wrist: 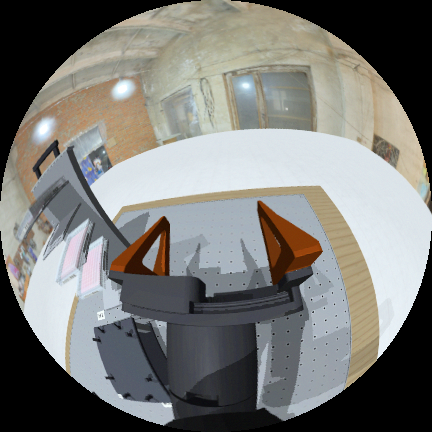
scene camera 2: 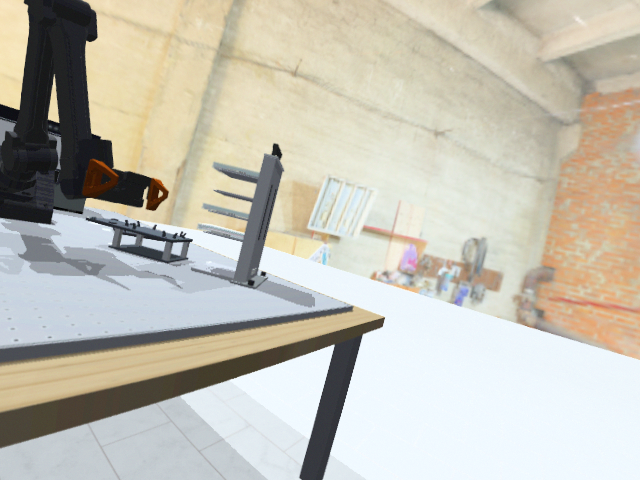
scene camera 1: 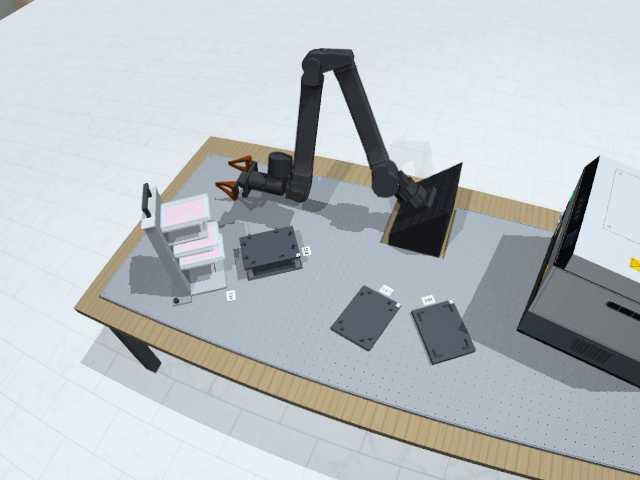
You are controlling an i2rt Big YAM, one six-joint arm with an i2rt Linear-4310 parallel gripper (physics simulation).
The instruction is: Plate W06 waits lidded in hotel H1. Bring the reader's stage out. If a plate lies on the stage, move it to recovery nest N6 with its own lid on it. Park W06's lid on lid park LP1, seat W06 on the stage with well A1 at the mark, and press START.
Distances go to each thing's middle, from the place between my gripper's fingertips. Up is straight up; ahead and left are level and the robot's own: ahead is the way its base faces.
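There is the rack post (scene camera 2: pixel 270 174), and counting from my hand I find it 30 cm ahead, 1 cm to the left and 1 cm below.
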